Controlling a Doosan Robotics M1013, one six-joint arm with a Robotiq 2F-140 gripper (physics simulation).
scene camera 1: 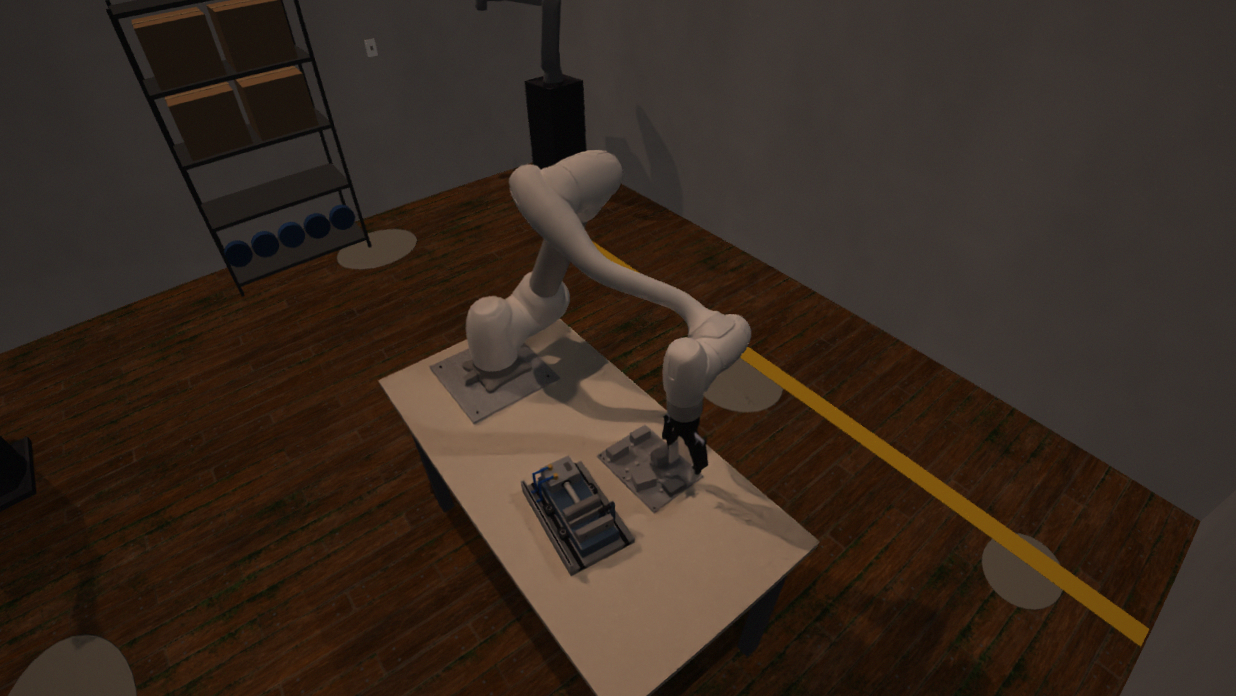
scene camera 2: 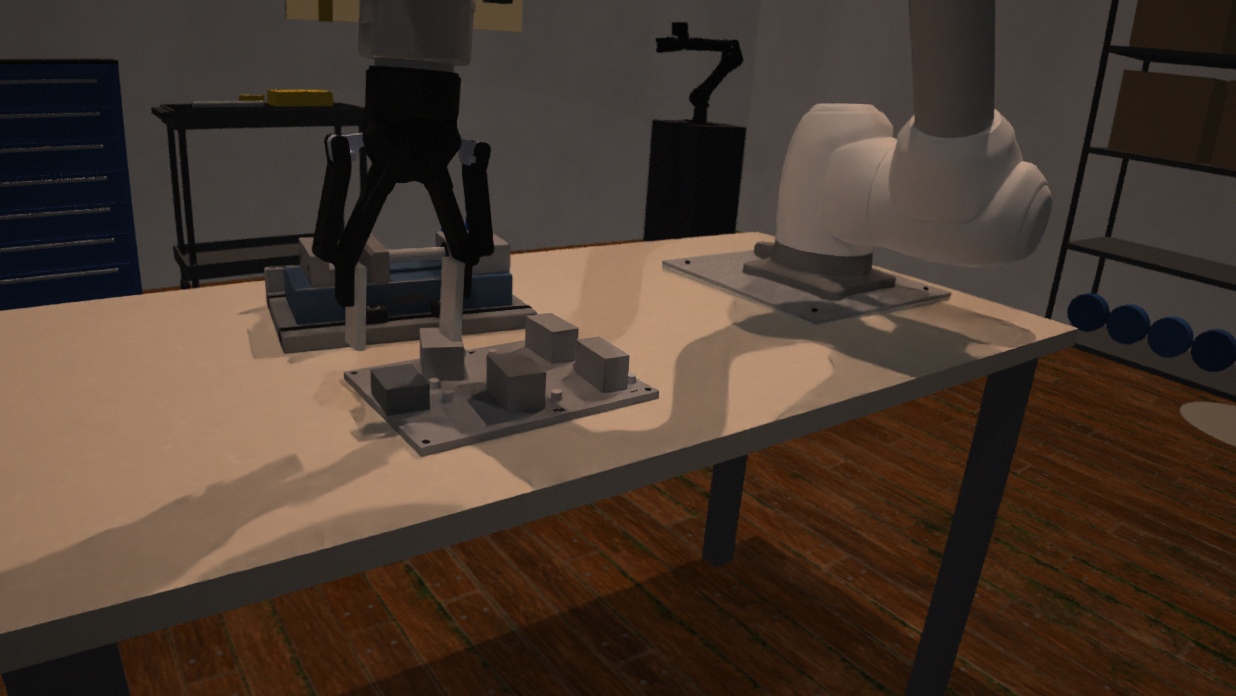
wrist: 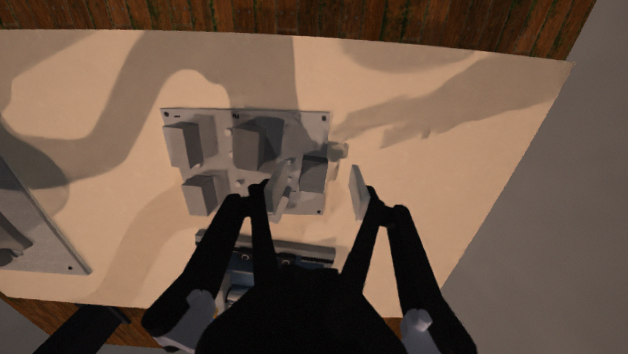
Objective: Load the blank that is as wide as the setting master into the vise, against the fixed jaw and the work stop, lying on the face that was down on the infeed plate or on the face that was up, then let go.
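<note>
The infeed plate bears several blocks. Light grey blocks stand at its numbered end, in the middle, and behind; another grey block is mostly hidden by a finger in the wrist view. A lower, darker block lies at the far end. My gripper is open and empty, pointing down above that end. The blue vise stands beside the plate, partly hidden.
Small pins stick up between the blocks. The arm's base plate is bolted at the other end of the table. A tool cart and a shelf rack stand away from the table.
</note>
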